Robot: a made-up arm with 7 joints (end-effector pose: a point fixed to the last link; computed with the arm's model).
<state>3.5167 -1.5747 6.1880 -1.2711 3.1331 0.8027 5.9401</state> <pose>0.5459 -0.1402 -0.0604 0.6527 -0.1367 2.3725</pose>
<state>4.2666 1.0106 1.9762 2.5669 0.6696 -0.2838 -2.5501</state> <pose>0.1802 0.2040 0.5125 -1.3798 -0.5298 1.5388</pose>
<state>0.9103 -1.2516 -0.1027 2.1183 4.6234 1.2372 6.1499</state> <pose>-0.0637 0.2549 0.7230 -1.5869 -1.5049 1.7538</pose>
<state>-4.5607 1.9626 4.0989 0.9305 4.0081 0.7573 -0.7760</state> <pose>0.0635 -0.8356 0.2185 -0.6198 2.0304 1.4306</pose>
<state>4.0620 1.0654 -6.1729 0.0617 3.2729 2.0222 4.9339</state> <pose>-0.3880 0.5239 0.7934 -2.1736 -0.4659 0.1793</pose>
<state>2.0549 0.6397 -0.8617 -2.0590 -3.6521 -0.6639 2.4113</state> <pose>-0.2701 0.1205 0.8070 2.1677 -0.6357 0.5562</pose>
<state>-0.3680 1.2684 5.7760 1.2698 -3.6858 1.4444 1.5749</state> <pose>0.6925 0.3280 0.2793 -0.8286 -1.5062 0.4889</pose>
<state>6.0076 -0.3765 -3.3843 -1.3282 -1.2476 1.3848 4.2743</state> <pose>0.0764 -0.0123 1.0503 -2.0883 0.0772 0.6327</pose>
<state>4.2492 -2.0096 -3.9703 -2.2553 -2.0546 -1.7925 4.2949</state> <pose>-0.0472 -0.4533 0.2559 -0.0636 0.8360 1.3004</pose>
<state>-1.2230 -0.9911 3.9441 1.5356 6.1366 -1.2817 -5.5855</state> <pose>-0.4557 -0.5328 0.5084 0.4784 2.3022 1.2759</pose>
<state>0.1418 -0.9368 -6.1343 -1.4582 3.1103 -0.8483 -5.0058</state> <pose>-0.7343 0.1324 0.4222 1.2152 1.1498 0.8647</pose>
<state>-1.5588 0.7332 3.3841 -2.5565 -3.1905 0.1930 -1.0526</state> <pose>0.0598 0.2634 0.3116 0.0529 -0.5177 -2.8502</pose>
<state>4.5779 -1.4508 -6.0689 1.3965 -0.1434 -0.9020 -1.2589</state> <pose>0.2041 -0.6083 0.7623 -0.2021 -2.4241 -1.1804</pose>
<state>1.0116 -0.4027 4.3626 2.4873 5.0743 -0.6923 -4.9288</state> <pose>0.1646 0.2210 0.5350 1.2967 -0.7345 -1.7617</pose>
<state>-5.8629 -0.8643 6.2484 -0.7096 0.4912 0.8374 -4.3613</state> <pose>-0.7488 0.2489 0.7507 -0.7279 2.1914 -0.2654</pose>
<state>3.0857 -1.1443 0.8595 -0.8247 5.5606 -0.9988 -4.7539</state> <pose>0.7794 -0.1329 0.3914 -0.3980 -0.1786 0.9901</pose>
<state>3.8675 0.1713 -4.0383 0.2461 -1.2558 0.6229 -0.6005</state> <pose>0.0042 0.1863 1.2395 1.4148 2.3043 -1.0897</pose>
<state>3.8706 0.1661 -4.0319 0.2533 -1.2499 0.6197 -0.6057</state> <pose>0.0119 0.1825 1.2399 1.4311 2.3125 -1.0986</pose>
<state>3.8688 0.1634 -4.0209 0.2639 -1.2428 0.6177 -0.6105</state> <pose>0.0187 0.1800 1.2396 1.4481 2.3178 -1.1115</pose>
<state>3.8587 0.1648 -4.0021 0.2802 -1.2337 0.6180 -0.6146</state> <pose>0.0242 0.1794 1.2384 1.4661 2.3183 -1.1316</pose>
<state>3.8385 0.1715 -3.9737 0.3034 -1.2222 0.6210 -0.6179</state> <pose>0.0277 0.1812 1.2359 1.4853 2.3125 -1.1600</pose>
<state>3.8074 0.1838 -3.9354 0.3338 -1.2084 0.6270 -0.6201</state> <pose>0.0288 0.1850 1.2320 1.5051 2.3002 -1.1962</pose>
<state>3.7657 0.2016 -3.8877 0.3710 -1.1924 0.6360 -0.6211</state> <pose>0.0270 0.1899 1.2268 1.5255 2.2818 -1.2387</pose>
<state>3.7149 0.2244 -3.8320 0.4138 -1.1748 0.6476 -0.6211</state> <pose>0.0220 0.1947 1.2205 1.5461 2.2586 -1.2843</pose>
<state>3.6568 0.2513 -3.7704 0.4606 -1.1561 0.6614 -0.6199</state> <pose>0.0138 0.1981 1.2132 1.5664 2.2322 -1.3299</pose>
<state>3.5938 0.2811 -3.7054 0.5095 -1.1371 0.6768 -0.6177</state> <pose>0.0027 0.1990 1.2054 1.5854 2.2054 -1.3726</pose>
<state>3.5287 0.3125 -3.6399 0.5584 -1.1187 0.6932 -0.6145</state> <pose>-0.0105 0.1967 1.1975 1.6022 2.1803 -1.4102</pose>
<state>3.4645 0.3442 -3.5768 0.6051 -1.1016 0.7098 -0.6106</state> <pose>-0.0252 0.1913 1.1896 1.6160 2.1587 -1.4411</pose>
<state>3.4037 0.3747 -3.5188 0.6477 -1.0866 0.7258 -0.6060</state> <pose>-0.0402 0.1833 1.1821 1.6258 2.1418 -1.4649</pose>
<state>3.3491 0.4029 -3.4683 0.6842 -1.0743 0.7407 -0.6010</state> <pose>-0.0549 0.1741 1.1754 1.6314 2.1291 -1.4814</pose>
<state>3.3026 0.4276 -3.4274 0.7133 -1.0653 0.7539 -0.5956</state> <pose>-0.0685 0.1649 1.1696 1.6322 2.1200 -1.4908</pose>
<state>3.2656 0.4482 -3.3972 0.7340 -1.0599 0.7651 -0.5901</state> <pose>-0.0810 0.1571 1.1649 1.6288 2.1130 -1.4936</pose>
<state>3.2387 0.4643 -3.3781 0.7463 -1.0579 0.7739 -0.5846</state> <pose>-0.0921 0.1516 1.1616 1.6220 2.1068 -1.4906</pose>
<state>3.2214 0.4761 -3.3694 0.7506 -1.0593 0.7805 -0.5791</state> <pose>-0.1022 0.1489 1.1596 1.6123 2.1005 -1.4825</pose>
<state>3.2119 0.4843 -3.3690 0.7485 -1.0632 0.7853 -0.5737</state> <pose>-0.1113 0.1487 1.1585 1.6007 2.0936 -1.4707</pose>
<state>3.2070 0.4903 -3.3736 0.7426 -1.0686 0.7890 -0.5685</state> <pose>-0.1199 0.1499 1.1581 1.5876 2.0864 -1.4568</pose>
